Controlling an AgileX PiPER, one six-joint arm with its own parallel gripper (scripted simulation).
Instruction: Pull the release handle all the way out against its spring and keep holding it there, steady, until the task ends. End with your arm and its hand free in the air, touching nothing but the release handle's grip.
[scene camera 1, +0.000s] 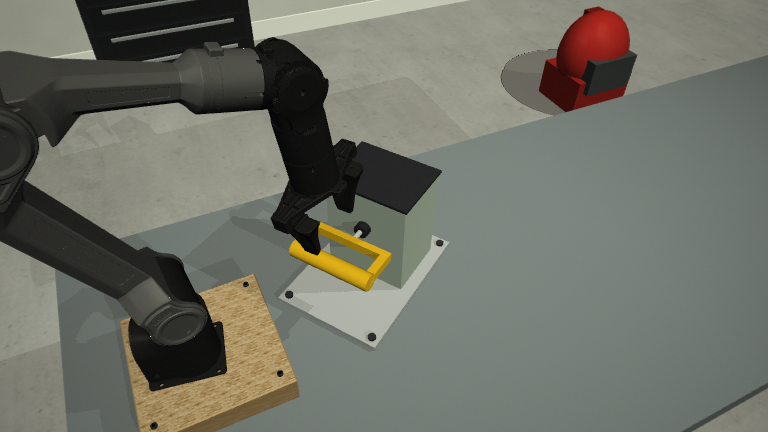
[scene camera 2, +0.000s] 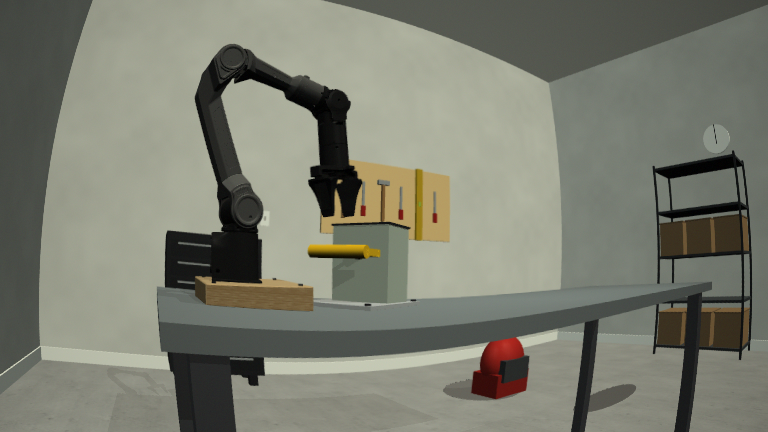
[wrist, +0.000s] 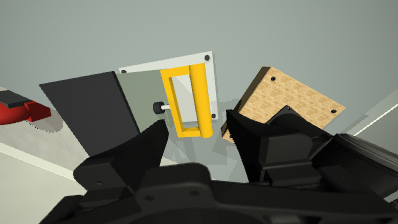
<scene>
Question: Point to my gripper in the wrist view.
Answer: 196, 122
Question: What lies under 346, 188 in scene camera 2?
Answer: My gripper.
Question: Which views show my gripper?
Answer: Scene camera 1, scene camera 2 and the wrist view: all of them.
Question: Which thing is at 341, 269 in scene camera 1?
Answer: A release handle.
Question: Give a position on a release handle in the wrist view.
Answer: At 197, 73
</scene>
